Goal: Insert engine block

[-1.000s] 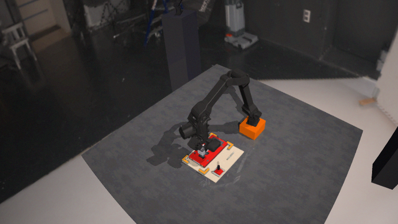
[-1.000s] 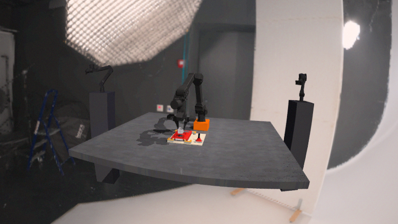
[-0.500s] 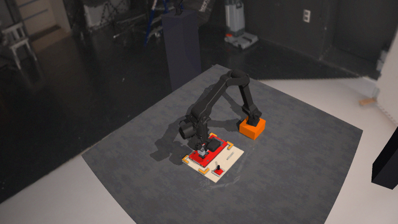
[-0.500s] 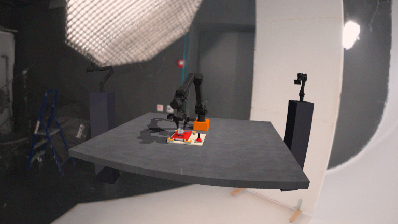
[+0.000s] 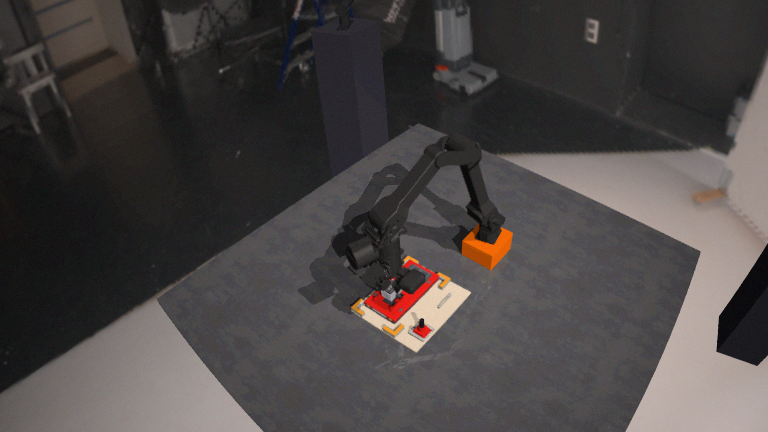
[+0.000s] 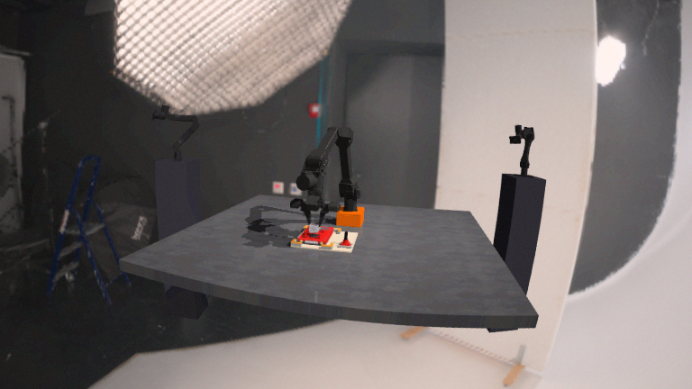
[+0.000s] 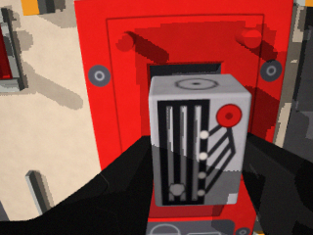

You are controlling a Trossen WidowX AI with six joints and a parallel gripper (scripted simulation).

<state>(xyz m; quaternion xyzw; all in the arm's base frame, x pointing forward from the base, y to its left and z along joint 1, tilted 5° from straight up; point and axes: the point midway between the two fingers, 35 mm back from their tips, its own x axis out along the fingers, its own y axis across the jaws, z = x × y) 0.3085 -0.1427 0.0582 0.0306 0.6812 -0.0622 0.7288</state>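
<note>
The cream base plate is 2 cm behind my gripper tip, 3 cm to the left of it and 5 cm below it. The rest, counted from my gripper tip: engine block: 1 cm below.
</note>
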